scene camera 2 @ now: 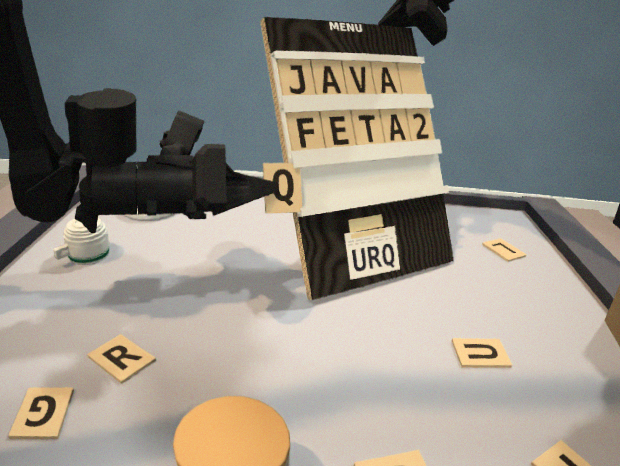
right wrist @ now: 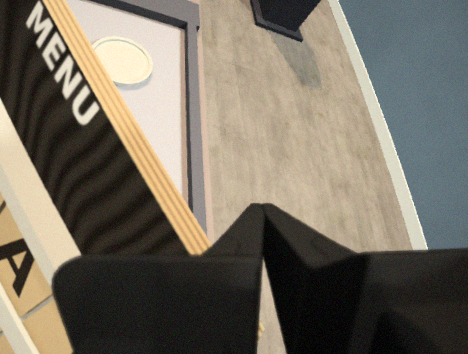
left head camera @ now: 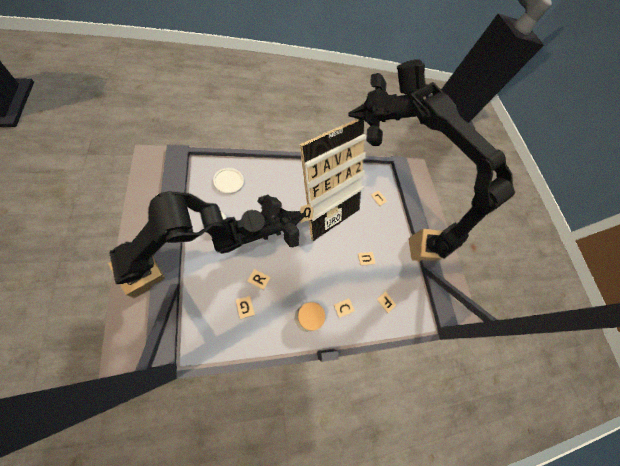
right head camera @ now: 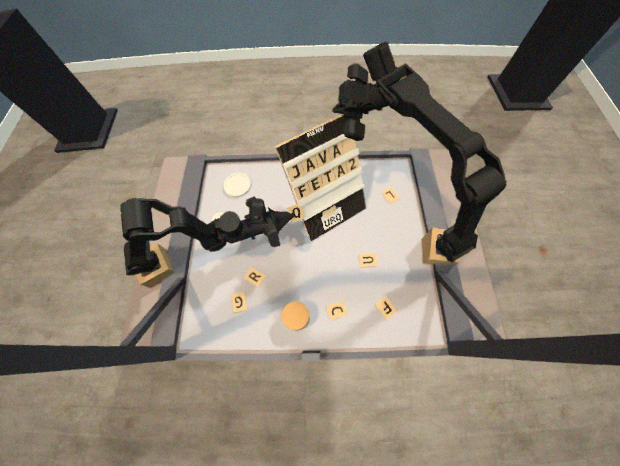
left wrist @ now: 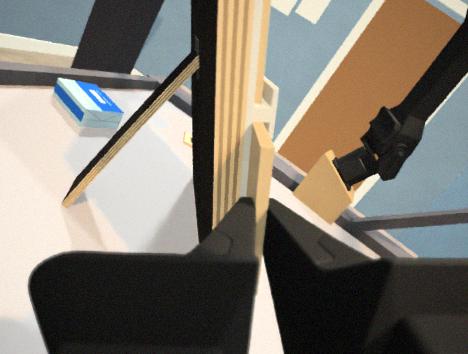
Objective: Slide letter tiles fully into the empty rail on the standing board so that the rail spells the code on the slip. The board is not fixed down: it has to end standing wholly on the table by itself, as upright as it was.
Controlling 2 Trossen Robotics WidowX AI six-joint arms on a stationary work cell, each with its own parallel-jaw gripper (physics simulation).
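Where they show: left gripper, fingertip midpoint: (scene camera 2: 276, 187) (left head camera: 304, 213) (right head camera: 293, 213) (left wrist: 255, 208); right gripper, fingertip midpoint: (scene camera 2: 379, 27) (right wrist: 260, 214) (left head camera: 348, 114) (right head camera: 333, 110); left arm's base at its link origin: (left head camera: 135, 269) (right head camera: 148, 263); right arm's base at its link origin: (left head camera: 434, 243) (right head camera: 446, 245) (left wrist: 341, 173).
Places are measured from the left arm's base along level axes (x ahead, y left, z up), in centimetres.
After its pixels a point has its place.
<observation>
The board (scene camera 2: 426, 235) {x 69.8, y -16.4, z -1.9 cm} (left head camera: 352, 206) {x 70.2, y -16.7, z -2.5 cm} stands angled, leaning back on its rear strut (left wrist: 135, 120) {x 60.6, y -7.6, z 2.8 cm}. Its slip (scene camera 2: 373, 258) {x 60.2, y -17.3, z -3.0 cm} reads URQ. The third rail (scene camera 2: 370, 182) {x 61.5, y -12.9, z 5.7 cm} (right head camera: 333, 197) {x 62.6, y -13.4, z 4.8 cm} holds no tiles. My left gripper (left head camera: 304, 214) {x 48.2, y -12.7, z 6.7 cm} (scene camera 2: 274, 187) {x 48.2, y -12.7, z 6.7 cm} (left wrist: 255, 208) {x 48.2, y -12.7, z 6.7 cm} is shut on the Q tile (scene camera 2: 294, 200) {x 50.1, y -13.9, z 5.3 cm} (left wrist: 261, 160) {x 47.1, y -11.2, z 8.8 cm}, upright at that rail's left end. How far it has entered is hard to tell. My right gripper (left head camera: 350, 114) {x 71.0, y 1.7, z 24.5 cm} (right wrist: 260, 214) {x 71.0, y 1.7, z 24.5 cm} is shut with its tips together, beside the board's top right corner. The U tile (scene camera 2: 481, 352) {x 63.2, y -35.0, z -6.2 cm} (left head camera: 366, 258) {x 63.3, y -34.9, z -6.2 cm} and R tile (scene camera 2: 121, 357) {x 27.8, y -20.1, z -6.1 cm} (left head camera: 259, 279) {x 27.8, y -20.1, z -6.2 cm} lie flat on the table.
Tiles G (left head camera: 245, 307) {x 19.7, y -25.0, z -6.2 cm}, C (left head camera: 343, 308) {x 44.8, y -43.2, z -6.1 cm}, F (left head camera: 386, 301) {x 59.0, y -50.6, z -6.1 cm} and one like L (left head camera: 378, 198) {x 85.2, y -18.8, z -6.2 cm} lie around. An orange cylinder (left head camera: 311, 316) {x 33.1, y -38.6, z 0.2 cm} stands near the front. A pale dish (left head camera: 228, 180) {x 38.1, y 16.4, z -5.9 cm}, a white ribbed pot (scene camera 2: 86, 240) {x 26.5, y 0.6, z -2.8 cm} and a blue box (left wrist: 90, 102) {x 76.4, y -2.0, z -4.0 cm} are also on the table.
</observation>
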